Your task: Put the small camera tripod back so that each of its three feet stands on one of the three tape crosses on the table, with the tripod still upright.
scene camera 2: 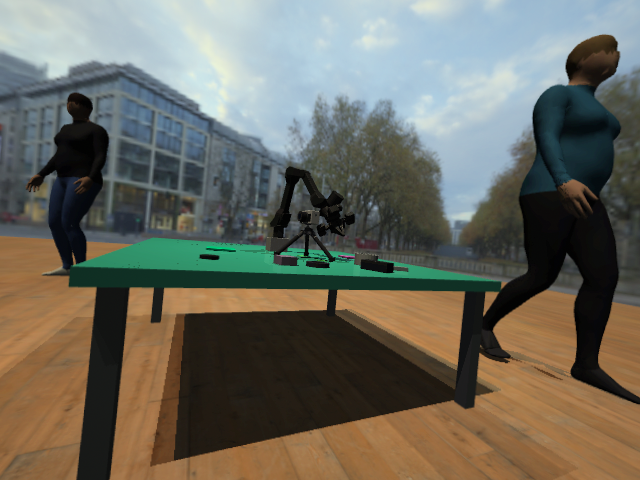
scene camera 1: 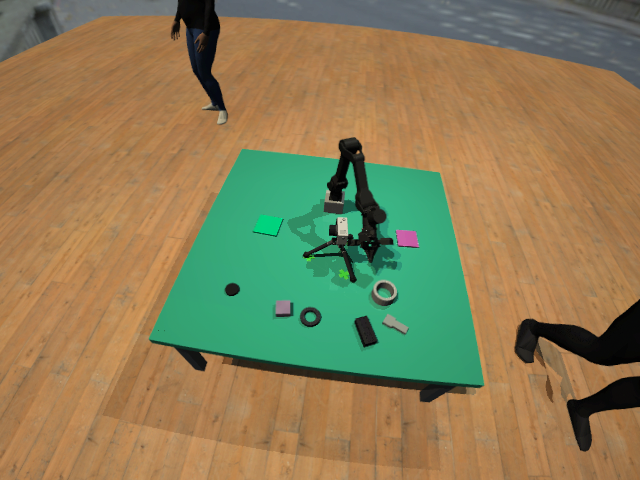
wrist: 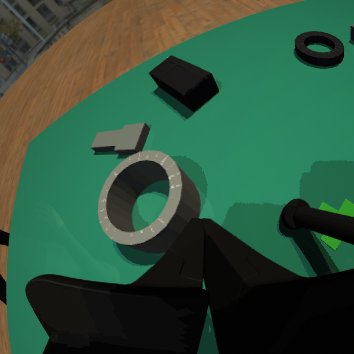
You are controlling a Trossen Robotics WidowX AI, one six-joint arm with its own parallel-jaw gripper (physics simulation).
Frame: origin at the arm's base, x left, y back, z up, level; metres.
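Seen in the pictures: gripper, fingertip midpoint: (scene camera 2: pixel 344 235) (scene camera 1: pixel 370 262) (wrist: pixel 199 226); arm's base, origin of the base link: (scene camera 2: pixel 278 237) (scene camera 1: pixel 335 196).
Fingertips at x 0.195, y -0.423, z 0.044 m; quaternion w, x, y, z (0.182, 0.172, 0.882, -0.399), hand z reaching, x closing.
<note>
Offsets run from my fingertips to a thing's top centre. "*": to the spot under its first point. Level surfaces: height alone.
The small black tripod {* dx -0.138, dy +0.057, dz -0.002 m} (scene camera 1: pixel 337 248) (scene camera 2: pixel 308 240) stands upright near the middle of the green table {dz -0.119 m} (scene camera 1: pixel 237 257) (scene camera 2: pixel 151 267) (wrist: pixel 263 140), with a light grey camera (scene camera 1: pixel 342 226) (scene camera 2: pixel 310 216) on top. Its left foot touches one green tape cross {dx -0.270, dy +0.068, dz -0.118 m} (scene camera 1: pixel 310 258). Its front foot {* dx -0.055, dy -0.028, dz -0.101 m} (scene camera 1: pixel 353 279) (wrist: pixel 293 212) stands just past a second cross {dx -0.099, dy +0.002, dz -0.118 m} (scene camera 1: pixel 343 273) (wrist: pixel 333 225). The third cross is hidden. My gripper (scene camera 1: pixel 370 258) (wrist: pixel 199 226) is shut and empty. It points down close to the table, right beside the tripod's right side.
A grey tape roll {dx +0.080, dy -0.076, dz -0.071 m} (scene camera 1: pixel 375 293) (wrist: pixel 105 197) lies just in front of my fingers. A grey flat piece {dx +0.136, dy -0.206, dz -0.104 m} (scene camera 1: pixel 395 324) (wrist: pixel 119 138), a black block {dx +0.013, dy -0.259, dz -0.084 m} (scene camera 1: pixel 366 330) (wrist: pixel 184 82), a black ring {dx -0.211, dy -0.232, dz -0.104 m} (scene camera 1: pixel 303 316) (wrist: pixel 302 43), a purple block {dx -0.324, dy -0.220, dz -0.091 m} (scene camera 1: pixel 284 308), a black disc {dx -0.560, dy -0.171, dz -0.109 m} (scene camera 1: pixel 232 289), and green {dx -0.506, dy +0.218, dz -0.109 m} (scene camera 1: pixel 268 225) and magenta {dx +0.195, dy +0.273, dz -0.109 m} (scene camera 1: pixel 407 238) patches are on the table. People walk nearby (scene camera 1: pixel 199 48) (scene camera 2: pixel 537 214).
</note>
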